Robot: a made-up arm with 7 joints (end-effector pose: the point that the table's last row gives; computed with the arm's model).
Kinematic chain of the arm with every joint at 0, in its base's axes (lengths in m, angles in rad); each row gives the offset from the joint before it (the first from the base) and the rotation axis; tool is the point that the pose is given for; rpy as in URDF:
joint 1: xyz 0 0 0.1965 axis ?
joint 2: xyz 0 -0.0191 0.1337 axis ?
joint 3: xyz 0 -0.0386 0.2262 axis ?
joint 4: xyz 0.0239 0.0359 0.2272 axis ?
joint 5: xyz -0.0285 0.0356 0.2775 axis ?
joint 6: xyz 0 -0.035 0.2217 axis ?
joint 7: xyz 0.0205 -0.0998 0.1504 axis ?
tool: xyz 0 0 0 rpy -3.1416 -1.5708 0
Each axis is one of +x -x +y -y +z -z.
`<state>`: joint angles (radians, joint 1 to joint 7).
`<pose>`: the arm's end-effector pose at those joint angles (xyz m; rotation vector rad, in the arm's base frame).
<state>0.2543 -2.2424 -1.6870 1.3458 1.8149 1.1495 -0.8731</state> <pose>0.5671 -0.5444 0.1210 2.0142 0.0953 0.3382</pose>
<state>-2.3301 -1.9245 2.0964 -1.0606 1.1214 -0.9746 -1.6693</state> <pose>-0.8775 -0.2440 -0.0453 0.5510 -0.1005 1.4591</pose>
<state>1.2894 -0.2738 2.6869 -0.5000 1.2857 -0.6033 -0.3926</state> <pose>0.3356 0.2812 1.3210 1.7529 -0.2246 0.5545</pose>
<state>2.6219 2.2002 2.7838 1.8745 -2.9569 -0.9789 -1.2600</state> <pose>0.0000 0.0095 -0.4624 -1.0751 1.4112 -1.6148</pose>
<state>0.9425 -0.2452 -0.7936 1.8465 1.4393 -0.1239 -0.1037</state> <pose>0.6573 0.1704 0.3758 -1.8354 0.0474 0.5148</pose>
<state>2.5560 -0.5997 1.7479 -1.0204 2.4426 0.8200 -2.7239</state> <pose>-0.1154 0.6810 1.0832 -0.9788 1.0936 -0.0181</pose>
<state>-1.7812 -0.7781 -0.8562 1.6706 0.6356 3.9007 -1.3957</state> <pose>-0.4138 -0.3152 0.3536 -0.1356 0.1669 -1.0948</pose>
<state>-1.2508 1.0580 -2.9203 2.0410 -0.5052 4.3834 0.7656</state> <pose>-0.1618 0.3757 0.0869 -0.2303 -0.0531 0.1477</pose>
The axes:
joint 1: +z
joint 2: -y
joint 3: +z
joint 4: +y
joint 5: +z
joint 6: -y
joint 7: +x

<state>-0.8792 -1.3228 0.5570 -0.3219 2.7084 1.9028 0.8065</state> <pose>0.6345 -0.6569 0.6060 1.1581 0.7533 -0.0227</pose>
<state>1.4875 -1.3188 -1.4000 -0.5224 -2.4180 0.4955 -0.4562</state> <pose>-0.2534 1.0000 0.4335 -0.4427 -0.7036 1.1659</pose>
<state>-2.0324 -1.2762 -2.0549 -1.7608 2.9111 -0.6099 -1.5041</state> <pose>0.1332 -0.4738 -0.0394 -1.3525 -0.8931 -0.3758</pose>
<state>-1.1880 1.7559 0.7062 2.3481 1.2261 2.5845 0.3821</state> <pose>-0.0157 0.1866 0.5336 -0.3463 -0.1208 3.1044</pose>
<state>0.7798 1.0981 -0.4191 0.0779 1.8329 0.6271 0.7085</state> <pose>-0.5467 -0.6845 0.9902 0.1314 -1.1496 -0.6647</pose>
